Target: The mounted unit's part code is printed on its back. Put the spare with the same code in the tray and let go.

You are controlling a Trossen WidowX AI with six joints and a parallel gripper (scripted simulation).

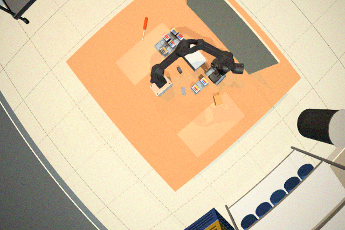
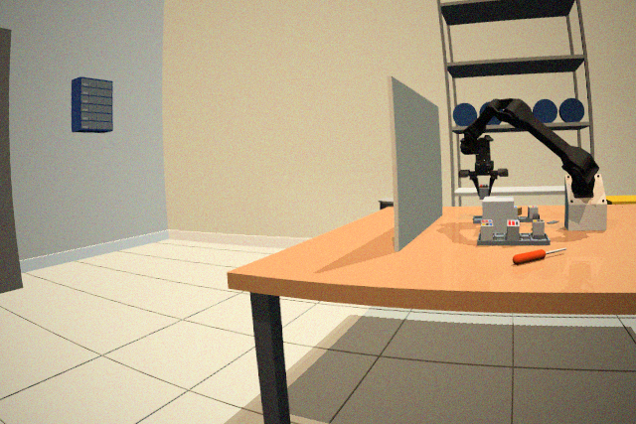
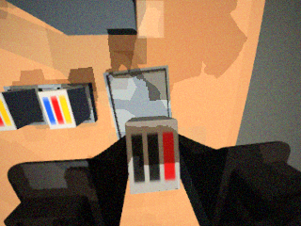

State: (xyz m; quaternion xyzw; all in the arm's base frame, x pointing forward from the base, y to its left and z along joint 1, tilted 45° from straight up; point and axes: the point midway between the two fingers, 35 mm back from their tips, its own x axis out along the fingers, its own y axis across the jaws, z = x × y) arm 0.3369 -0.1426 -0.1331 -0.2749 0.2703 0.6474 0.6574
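My gripper tip is 10 mm past the flat grey tray and 90 mm above it. The rest, counted from my gripper tip: tall grey panel 200 mm ahead, 190 mm to the left, 140 mm above; dark cylinder 180 mm behind, 190 mm to the left, 60 mm below; mounted unit 60 mm behind, 210 mm to the left, 40 mm below.
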